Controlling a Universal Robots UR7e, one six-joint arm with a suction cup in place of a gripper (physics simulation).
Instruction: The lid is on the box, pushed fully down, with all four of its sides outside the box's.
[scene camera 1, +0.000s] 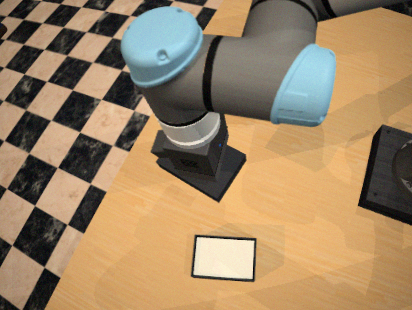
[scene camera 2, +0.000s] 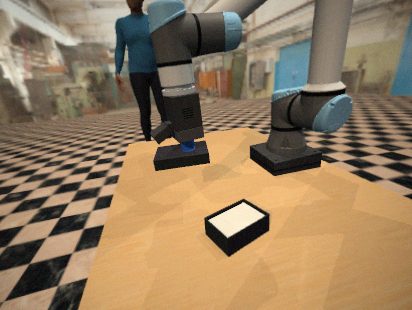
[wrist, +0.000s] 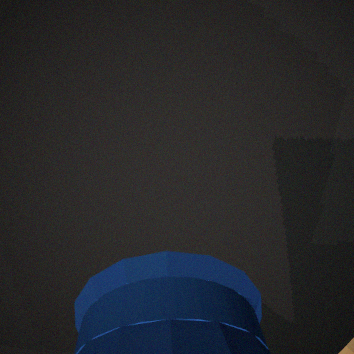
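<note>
The black lid hangs from my suction cup, top face up and roughly level, raised above the table. The blue cup presses on its top face; it is hidden in scene camera 1. My gripper is shut on the lid. The box stands upright on the table with black walls and a cream surface inside its rim. The lid is apart from the box, beyond it in scene camera 2 and above it in the picture of scene camera 1. The lid's underside is hidden.
The wooden table ends at a left edge near the lid, with a checkered floor beyond. The robot's dark base plate stands to the right. A person stands behind the table.
</note>
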